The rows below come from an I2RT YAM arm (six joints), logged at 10 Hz.
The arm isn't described. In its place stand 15 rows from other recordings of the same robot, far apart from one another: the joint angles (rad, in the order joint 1, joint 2, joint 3, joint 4, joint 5, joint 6), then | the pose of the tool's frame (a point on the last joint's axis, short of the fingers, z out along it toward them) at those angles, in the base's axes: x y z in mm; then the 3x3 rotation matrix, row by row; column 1 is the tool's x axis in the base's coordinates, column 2 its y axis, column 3 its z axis.
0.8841, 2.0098, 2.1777, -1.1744, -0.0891, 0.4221 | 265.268 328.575 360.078; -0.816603 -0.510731 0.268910; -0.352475 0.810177 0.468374; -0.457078 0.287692 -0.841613
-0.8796, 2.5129, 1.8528, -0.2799, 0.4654, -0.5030 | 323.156 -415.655 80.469; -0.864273 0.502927 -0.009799; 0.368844 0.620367 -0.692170; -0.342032 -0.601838 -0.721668
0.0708, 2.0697, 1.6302, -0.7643, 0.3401, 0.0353 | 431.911 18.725 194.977; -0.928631 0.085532 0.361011; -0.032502 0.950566 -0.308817; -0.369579 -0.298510 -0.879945
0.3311, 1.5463, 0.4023, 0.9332, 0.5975, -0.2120 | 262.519 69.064 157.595; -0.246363 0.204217 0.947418; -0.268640 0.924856 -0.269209; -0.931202 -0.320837 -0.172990
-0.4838, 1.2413, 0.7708, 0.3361, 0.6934, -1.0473 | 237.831 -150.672 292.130; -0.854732 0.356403 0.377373; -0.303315 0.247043 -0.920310; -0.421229 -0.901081 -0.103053
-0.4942, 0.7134, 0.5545, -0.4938, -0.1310, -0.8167 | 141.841 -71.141 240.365; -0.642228 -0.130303 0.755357; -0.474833 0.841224 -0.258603; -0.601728 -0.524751 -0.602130
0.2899, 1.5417, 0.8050, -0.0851, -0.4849, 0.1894 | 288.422 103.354 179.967; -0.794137 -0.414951 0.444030; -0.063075 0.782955 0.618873; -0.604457 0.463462 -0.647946
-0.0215, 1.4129, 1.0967, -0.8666, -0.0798, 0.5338 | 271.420 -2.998 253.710; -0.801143 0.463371 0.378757; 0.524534 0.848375 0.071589; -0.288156 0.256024 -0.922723
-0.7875, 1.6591, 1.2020, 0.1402, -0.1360, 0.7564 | 281.038 -275.382 288.132; 0.259506 0.595402 0.760364; 0.703051 0.423315 -0.571422; -0.662099 0.682863 -0.308745
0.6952, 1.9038, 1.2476, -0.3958, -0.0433, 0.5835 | 299.539 251.857 165.912; -0.918191 -0.180393 0.352681; -0.049100 0.935258 0.350545; -0.393084 0.304550 -0.867603
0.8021, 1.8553, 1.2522, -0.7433, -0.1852, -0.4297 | 241.500 259.135 171.082; -0.309949 -0.950549 0.019683; -0.909483 0.302465 0.285231; -0.277079 0.070505 -0.958257
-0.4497, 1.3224, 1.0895, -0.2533, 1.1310, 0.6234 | 243.700 -153.398 329.573; 0.186984 0.980859 -0.054337; 0.185741 -0.089615 -0.978504; -0.964644 0.172872 -0.198942
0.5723, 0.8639, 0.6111, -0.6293, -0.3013, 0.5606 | 136.679 100.619 227.676; -0.908981 -0.227195 0.349480; 0.018400 0.815721 0.578153; -0.416431 0.531961 -0.737294
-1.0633, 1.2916, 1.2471, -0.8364, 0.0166, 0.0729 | 127.991 -231.385 331.789; -0.309834 0.903946 0.294763; 0.707028 0.426326 -0.564231; -0.635699 0.033587 -0.771206
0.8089, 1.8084, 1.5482, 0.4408, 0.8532, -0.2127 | 316.336 292.713 382.529; 0.113633 0.061194 0.991636; -0.081990 0.995274 -0.052023; -0.990134 -0.075393 0.118114
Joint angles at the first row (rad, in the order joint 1, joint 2, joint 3, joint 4, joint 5, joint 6):
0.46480, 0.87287, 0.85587, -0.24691, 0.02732, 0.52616
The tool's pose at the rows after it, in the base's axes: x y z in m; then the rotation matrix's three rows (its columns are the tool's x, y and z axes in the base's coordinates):
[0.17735 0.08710 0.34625], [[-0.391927 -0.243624 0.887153], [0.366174 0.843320 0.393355], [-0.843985 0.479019 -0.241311]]
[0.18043 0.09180 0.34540], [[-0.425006 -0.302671 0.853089], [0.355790 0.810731 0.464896], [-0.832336 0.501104 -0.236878]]
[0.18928 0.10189 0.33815], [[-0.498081 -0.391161 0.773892], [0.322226 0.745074 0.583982], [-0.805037 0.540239 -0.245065]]
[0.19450 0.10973 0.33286], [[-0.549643 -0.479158 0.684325], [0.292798 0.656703 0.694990], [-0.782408 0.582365 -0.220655]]
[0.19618 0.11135 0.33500], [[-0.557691 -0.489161 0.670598], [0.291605 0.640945 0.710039], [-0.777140 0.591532 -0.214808]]
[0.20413 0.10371 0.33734], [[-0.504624 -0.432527 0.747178], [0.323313 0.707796 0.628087], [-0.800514 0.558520 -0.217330]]
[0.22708 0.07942 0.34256], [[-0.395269 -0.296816 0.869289], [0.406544 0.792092 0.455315], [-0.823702 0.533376 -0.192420]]
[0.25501 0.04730 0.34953], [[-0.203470 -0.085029 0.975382], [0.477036 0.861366 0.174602], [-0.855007 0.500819 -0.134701]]
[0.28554 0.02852 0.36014], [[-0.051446 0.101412 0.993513], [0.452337 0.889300 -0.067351], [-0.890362 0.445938 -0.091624]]
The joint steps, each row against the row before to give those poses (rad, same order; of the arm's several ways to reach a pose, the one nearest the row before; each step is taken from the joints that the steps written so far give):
0.00001, -0.01992, -0.00143, 0.00145, 0.01875, 0.00153
0.00001, 0.01825, -0.00001, 0.02295, -0.07924, 0.00614
-0.00001, 0.05062, -0.00765, 0.04600, -0.14286, 0.01224
-0.00154, 0.03372, -0.01685, 0.06740, -0.14541, 0.01839
0.00000, 0.01082, 0.01066, 0.00483, -0.02072, 0.00773
-0.03359, 0.01223, 0.01379, 0.00148, 0.07941, -0.02293
-0.11791, 0.04435, 0.02762, 0.04733, 0.09525, -0.00778
-0.12739, 0.07190, 0.03668, 0.09652, 0.17468, -0.01063
-0.06142, 0.11335, 0.08888, 0.06615, 0.18266, -0.04884

